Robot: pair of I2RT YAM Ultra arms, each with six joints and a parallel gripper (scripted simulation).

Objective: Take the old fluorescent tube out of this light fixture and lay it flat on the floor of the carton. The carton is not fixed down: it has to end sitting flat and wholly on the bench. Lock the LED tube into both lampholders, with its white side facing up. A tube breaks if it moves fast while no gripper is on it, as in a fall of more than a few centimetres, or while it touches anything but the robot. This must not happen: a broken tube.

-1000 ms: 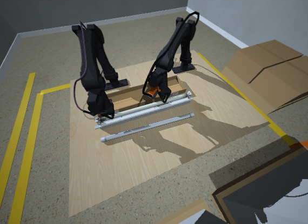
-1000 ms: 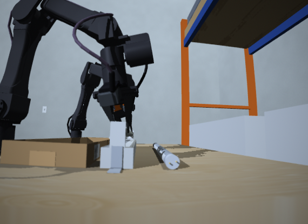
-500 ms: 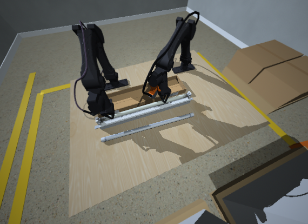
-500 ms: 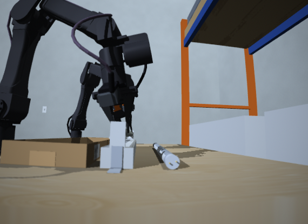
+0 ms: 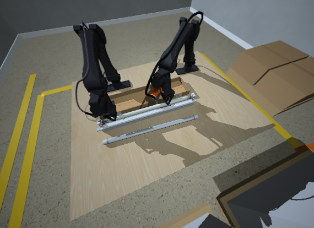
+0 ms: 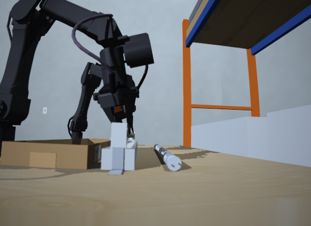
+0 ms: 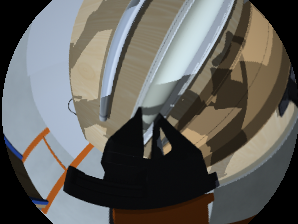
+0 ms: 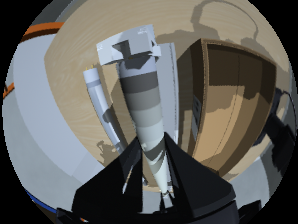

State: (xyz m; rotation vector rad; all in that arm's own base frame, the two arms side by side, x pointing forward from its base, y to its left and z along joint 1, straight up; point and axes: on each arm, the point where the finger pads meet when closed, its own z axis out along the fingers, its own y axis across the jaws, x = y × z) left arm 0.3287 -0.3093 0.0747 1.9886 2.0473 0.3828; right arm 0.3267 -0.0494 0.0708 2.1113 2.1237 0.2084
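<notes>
My left gripper is now 120 mm to the left of the old fluorescent tube and 10 mm above it. Also, from my left hand: brown carton: 140 mm behind, 120 mm to the right, 50 mm below; white fixture: 120 mm to the right, 20 mm below; LED tube: 120 mm ahead, 130 mm to the right, 60 mm below.
</notes>
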